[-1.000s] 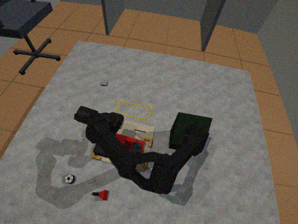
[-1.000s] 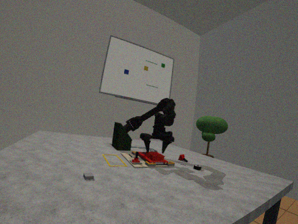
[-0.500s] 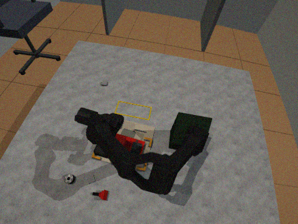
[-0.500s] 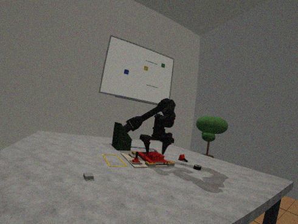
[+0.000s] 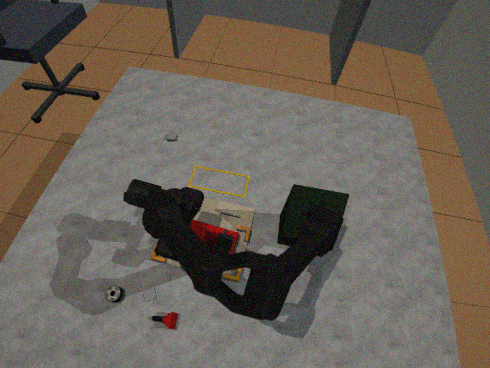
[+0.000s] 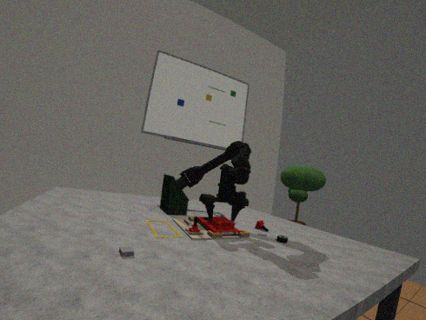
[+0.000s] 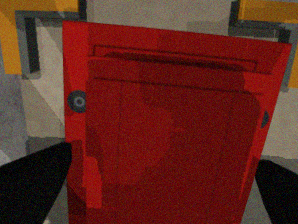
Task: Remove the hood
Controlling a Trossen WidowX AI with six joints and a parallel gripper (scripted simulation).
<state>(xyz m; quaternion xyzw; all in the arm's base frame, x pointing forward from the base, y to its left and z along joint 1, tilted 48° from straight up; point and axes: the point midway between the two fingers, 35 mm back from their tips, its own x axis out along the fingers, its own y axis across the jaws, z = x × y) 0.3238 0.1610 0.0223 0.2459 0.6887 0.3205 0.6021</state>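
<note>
Now: gripper tip right at the red hood. From my gripper tip the other things lie so: grey disc: 21 cm ahead, 33 cm to the right, 3 cm below.
</note>
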